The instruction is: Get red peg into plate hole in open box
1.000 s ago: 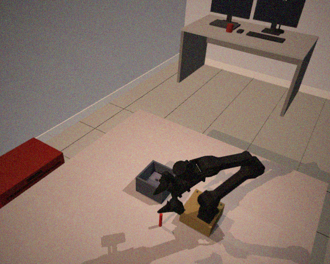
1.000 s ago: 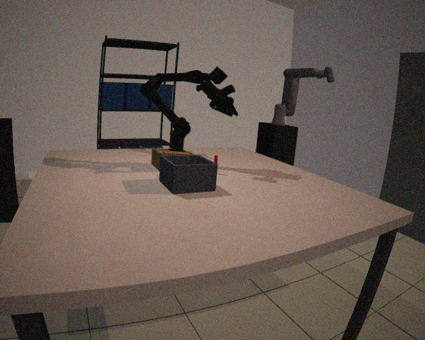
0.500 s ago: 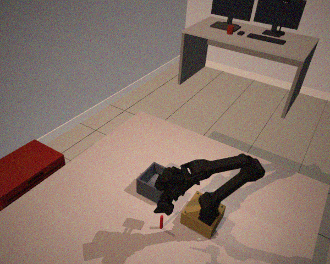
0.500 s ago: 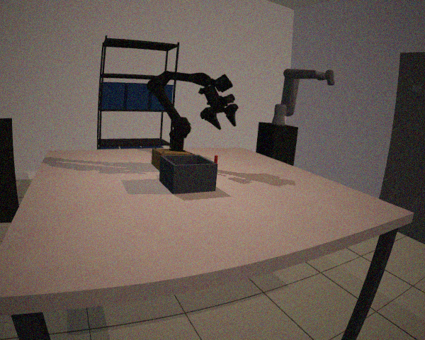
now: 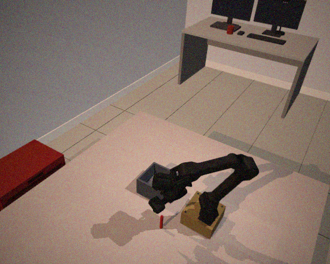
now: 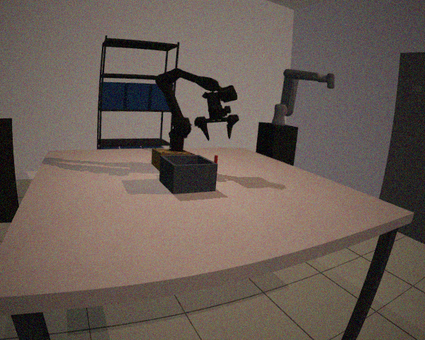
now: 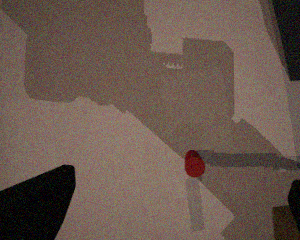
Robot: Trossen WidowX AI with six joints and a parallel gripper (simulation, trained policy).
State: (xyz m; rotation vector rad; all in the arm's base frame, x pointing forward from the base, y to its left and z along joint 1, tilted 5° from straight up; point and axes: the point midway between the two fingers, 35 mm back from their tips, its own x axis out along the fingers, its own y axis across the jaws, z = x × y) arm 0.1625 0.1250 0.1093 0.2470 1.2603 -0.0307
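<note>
Now: gripper tip 11 cm above the red peg and 1 cm to the left of it. Also, from my gripper tip: box (19 cm to the right, 15 cm ahead, 12 cm below); then grey plate (19 cm to the right, 15 cm ahead, 11 cm below).
</note>
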